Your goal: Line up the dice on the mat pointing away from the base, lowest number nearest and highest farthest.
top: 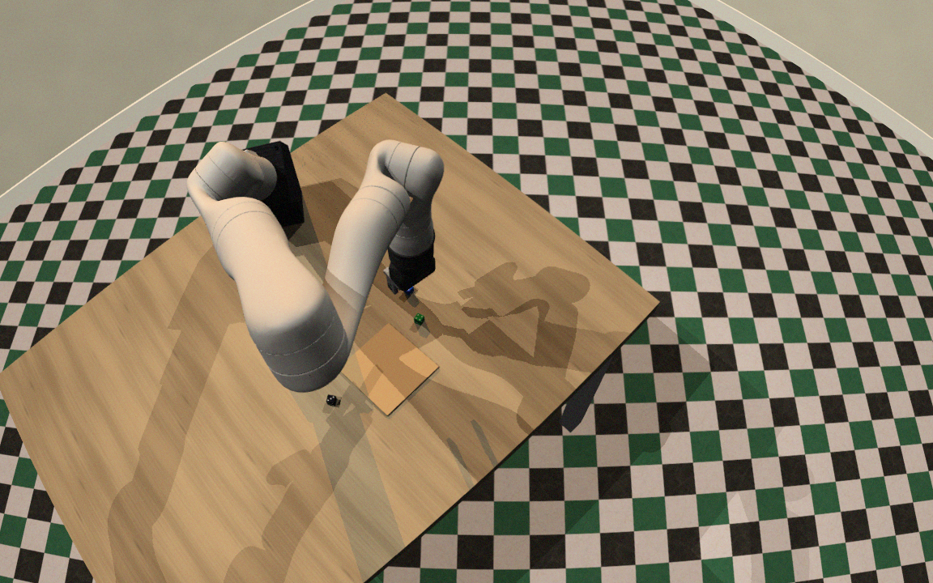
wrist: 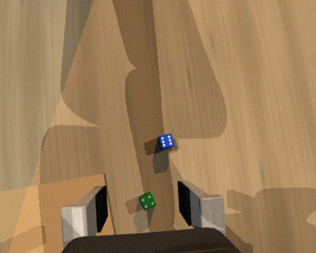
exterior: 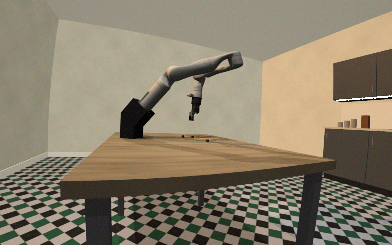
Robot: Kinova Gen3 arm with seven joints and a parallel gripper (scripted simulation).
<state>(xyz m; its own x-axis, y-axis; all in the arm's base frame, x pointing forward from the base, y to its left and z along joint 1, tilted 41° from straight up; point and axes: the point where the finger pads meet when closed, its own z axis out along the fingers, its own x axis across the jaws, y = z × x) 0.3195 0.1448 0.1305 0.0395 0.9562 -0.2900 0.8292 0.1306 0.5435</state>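
The black die lies 230 mm to the right of my hand, 140 mm below it and 40 mm ahead of it. From my hand the other things lie so: green die: 140 mm below, 20 mm ahead, 10 mm to the left; then blue die: 140 mm below, 50 mm behind, 40 mm to the left; then orange mat: 150 mm below, 110 mm to the right, 60 mm ahead.
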